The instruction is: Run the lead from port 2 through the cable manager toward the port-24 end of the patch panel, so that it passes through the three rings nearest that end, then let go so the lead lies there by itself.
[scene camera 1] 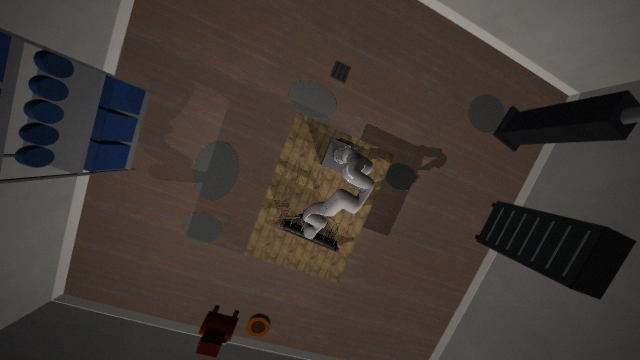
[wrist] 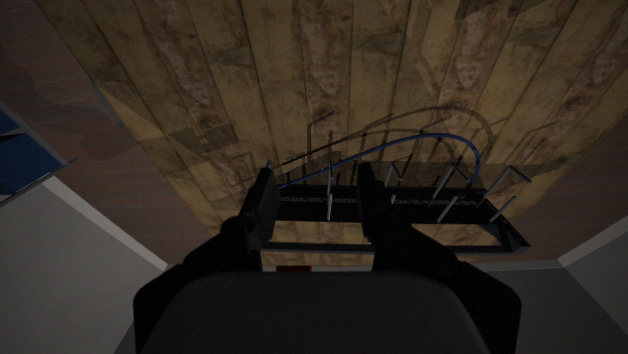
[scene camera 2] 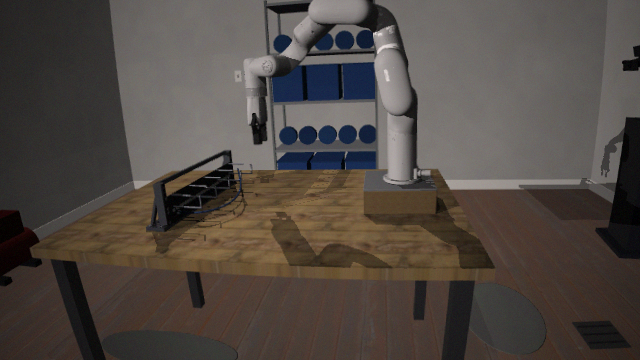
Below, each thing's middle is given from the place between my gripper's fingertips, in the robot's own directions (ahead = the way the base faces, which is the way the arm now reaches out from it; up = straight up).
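I see the rail (wrist: 271, 246), which is 60 mm below my hand, 200 mm ahead of it and 140 mm to the left of it.
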